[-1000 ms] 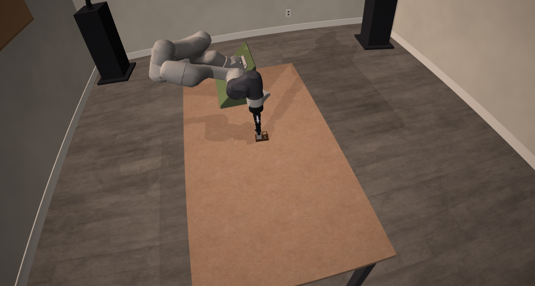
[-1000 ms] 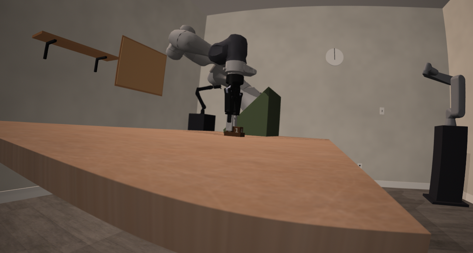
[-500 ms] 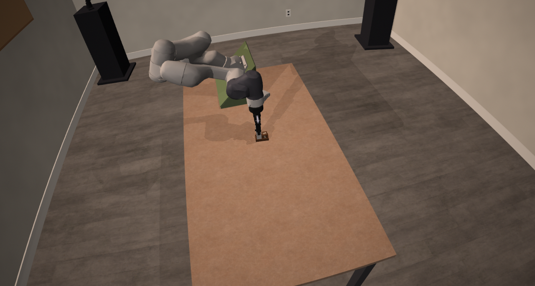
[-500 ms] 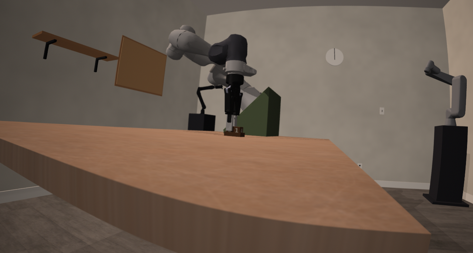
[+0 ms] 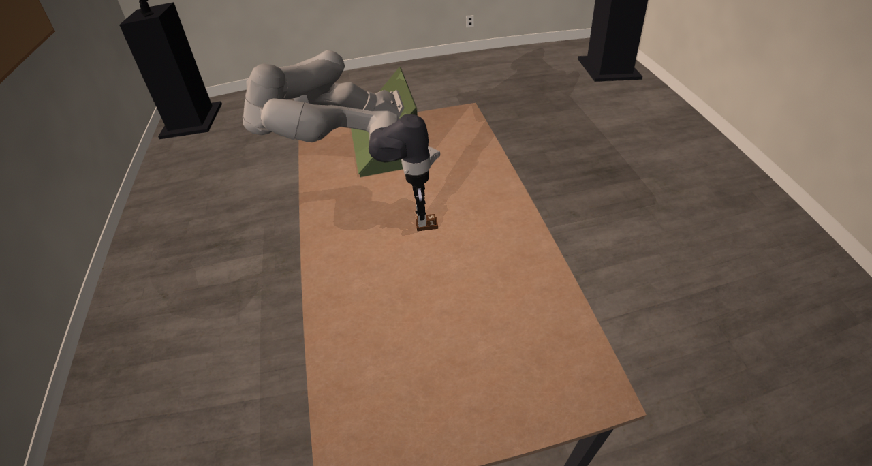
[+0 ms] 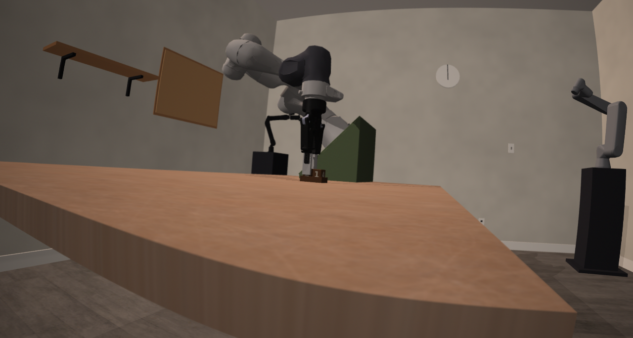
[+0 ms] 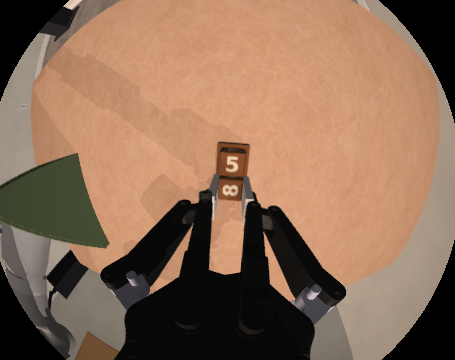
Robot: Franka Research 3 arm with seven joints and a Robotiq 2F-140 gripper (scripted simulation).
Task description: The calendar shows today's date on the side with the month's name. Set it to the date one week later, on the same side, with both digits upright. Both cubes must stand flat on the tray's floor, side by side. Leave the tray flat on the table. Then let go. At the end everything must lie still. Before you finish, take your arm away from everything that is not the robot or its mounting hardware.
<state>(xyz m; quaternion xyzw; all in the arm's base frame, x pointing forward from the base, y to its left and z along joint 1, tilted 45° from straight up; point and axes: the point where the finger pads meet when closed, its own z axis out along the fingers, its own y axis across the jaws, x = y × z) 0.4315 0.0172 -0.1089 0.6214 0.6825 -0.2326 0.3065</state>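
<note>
My gripper is now 20 mm to the right of the brown calendar tray and 40 mm above it.
</note>
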